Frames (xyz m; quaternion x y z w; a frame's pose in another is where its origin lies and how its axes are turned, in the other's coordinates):
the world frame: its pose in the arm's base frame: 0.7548 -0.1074 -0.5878 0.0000 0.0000 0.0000 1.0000
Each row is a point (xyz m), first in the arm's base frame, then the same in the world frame.
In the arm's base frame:
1: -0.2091 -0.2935 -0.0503
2: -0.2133 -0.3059 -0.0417
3: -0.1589 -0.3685 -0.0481
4: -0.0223 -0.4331 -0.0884
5: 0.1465 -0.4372 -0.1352
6: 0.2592 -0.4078 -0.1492
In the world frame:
1: -0.9639 -0.1861 0.5375
2: -0.9681 -0.1985 0.5461
3: -0.9137 -0.2611 0.5397
4: -0.7771 -0.3257 0.4994
5: -0.6083 -0.3298 0.4526
6: -0.4956 -0.3004 0.4386

